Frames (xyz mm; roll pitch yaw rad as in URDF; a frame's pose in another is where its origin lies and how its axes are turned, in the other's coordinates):
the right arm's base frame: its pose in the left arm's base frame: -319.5 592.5 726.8 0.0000 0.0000 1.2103
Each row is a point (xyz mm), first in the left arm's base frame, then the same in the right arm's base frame.
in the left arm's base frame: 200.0 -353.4 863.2
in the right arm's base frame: -701.9 -819.8 136.4
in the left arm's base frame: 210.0 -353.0 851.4
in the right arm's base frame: -697.9 -829.0 124.6
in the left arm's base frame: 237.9 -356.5 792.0
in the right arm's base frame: -691.4 -856.3 65.2
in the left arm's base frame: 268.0 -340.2 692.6
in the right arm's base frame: -665.5 -878.7 -34.2
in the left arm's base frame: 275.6 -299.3 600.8
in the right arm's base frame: -624.6 -871.4 -126.0
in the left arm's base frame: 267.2 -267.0 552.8
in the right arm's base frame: -597.3 -852.2 -174.0
